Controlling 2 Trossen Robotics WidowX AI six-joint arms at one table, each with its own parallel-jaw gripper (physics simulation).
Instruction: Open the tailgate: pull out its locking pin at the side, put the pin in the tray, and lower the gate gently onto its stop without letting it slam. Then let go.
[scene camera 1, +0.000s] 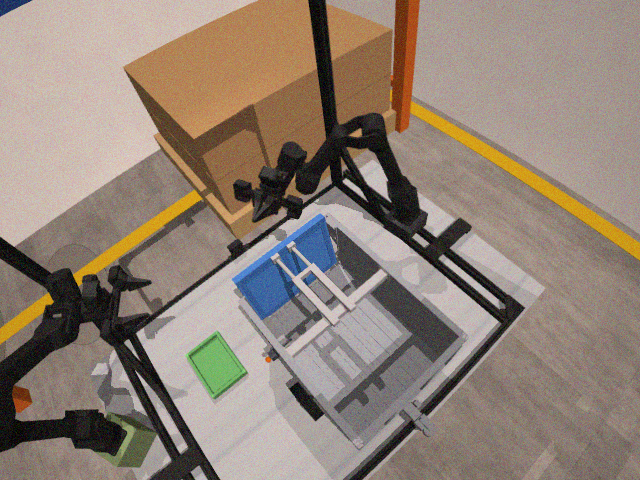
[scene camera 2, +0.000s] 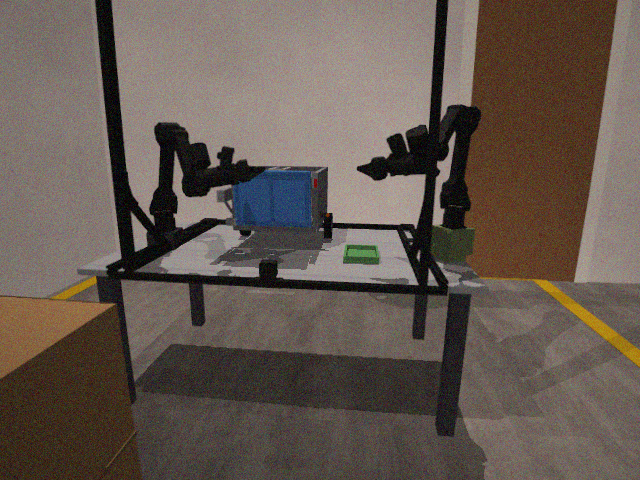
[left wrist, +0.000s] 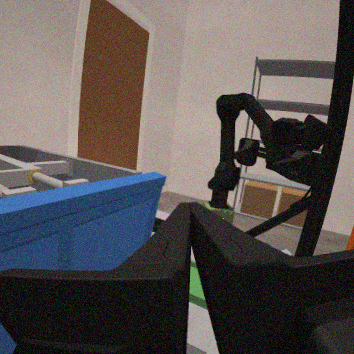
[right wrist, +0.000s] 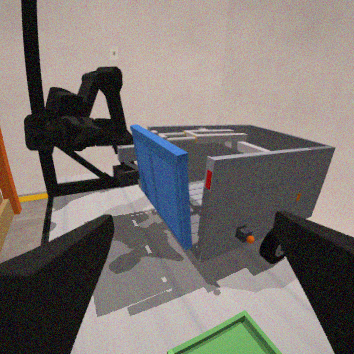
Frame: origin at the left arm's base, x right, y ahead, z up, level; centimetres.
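Seen in the pictures: left gripper, fingertip midpoint: (scene camera 1: 253, 221) (scene camera 2: 265, 168) (left wrist: 187, 210) (right wrist: 100, 131); right gripper, fingertip midpoint: (scene camera 1: 150, 297) (scene camera 2: 363, 166) (left wrist: 251, 160) (right wrist: 194, 221); left arm's base at its link origin: (scene camera 1: 406, 215) (scene camera 2: 164, 230) (right wrist: 126, 167); right arm's base at its link origin: (scene camera 1: 112, 438) (scene camera 2: 453, 226) (left wrist: 217, 204).
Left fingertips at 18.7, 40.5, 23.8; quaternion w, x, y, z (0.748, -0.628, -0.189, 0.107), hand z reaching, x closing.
Pixels of each thing's top centre, then the offset from my left fingertips to it, as dx, dy, dz. "pt": a spot on its surface instead.
- green tray at its top centre: (left wrist: 186, 272) (scene camera 1: 214, 363) (scene camera 2: 361, 250) -7.3, +31.4, -27.8
- white bar frame at a spot on its surface: (scene camera 1: 305, 341) pt -30.0, +12.3, -2.8
- black wheel at its top centre: (scene camera 1: 303, 398) (right wrist: 284, 225) (scene camera 2: 328, 213) -34.1, +20.5, -19.6
The blue tailgate (scene camera 1: 261, 291) (scene camera 2: 273, 198) (left wrist: 100, 227) (right wrist: 162, 185) stands near upright at the end of the grey trailer (scene camera 1: 369, 330) (right wrist: 265, 190), its top a little apart from the side wall. The pin's orange knob (scene camera 1: 267, 359) (right wrist: 250, 239) sits at a small dark bracket low on the trailer's side. The green tray (scene camera 1: 217, 365) (scene camera 2: 361, 253) (right wrist: 240, 340) is empty where it shows. My left gripper (scene camera 1: 254, 220) (scene camera 2: 263, 168) (left wrist: 187, 210) is shut and empty, outside the gate around its top edge; contact is unclear. My right gripper (scene camera 1: 149, 301) (right wrist: 194, 221) is open and empty, raised beyond the tray.
A white bar frame (scene camera 1: 305, 341) spans the trailer's top and reaches toward the gate. A black wheel (scene camera 1: 306, 400) (right wrist: 271, 247) is on its side. A black frame edges the table, with tall posts (scene camera 1: 323, 77) (scene camera 2: 111, 139). A large cardboard box stack (scene camera 1: 258, 62) stands beyond the table.
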